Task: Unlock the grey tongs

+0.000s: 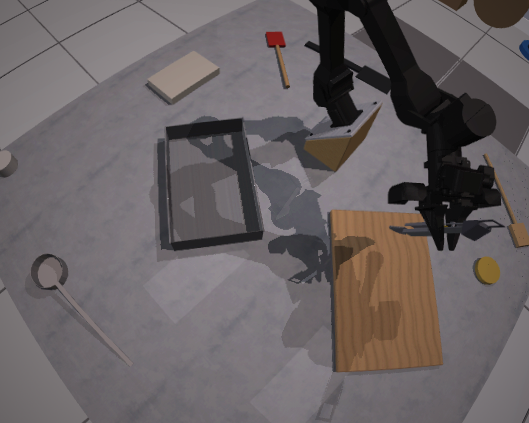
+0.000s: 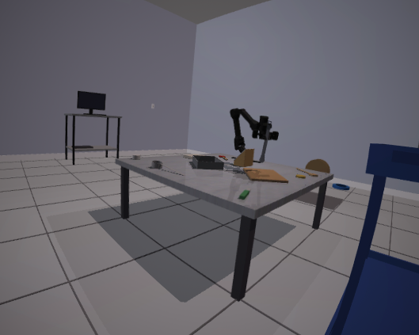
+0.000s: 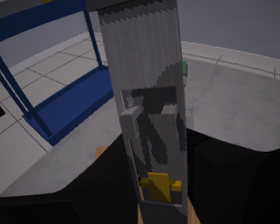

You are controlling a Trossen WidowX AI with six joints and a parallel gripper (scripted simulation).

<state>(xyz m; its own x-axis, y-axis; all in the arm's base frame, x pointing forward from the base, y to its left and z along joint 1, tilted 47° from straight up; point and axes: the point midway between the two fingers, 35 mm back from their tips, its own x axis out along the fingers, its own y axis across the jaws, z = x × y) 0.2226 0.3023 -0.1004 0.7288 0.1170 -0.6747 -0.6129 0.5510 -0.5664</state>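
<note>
My gripper tip is 3 cm past the yellow lock piece, 2 cm to the left of it and 1 cm below it. Also, from my gripper tip: wooden board 25 cm below; roasting tin 6 cm ahead, 46 cm to the right, 23 cm below; yellow disc 20 cm behind, 21 cm to the left, 24 cm below.
</note>
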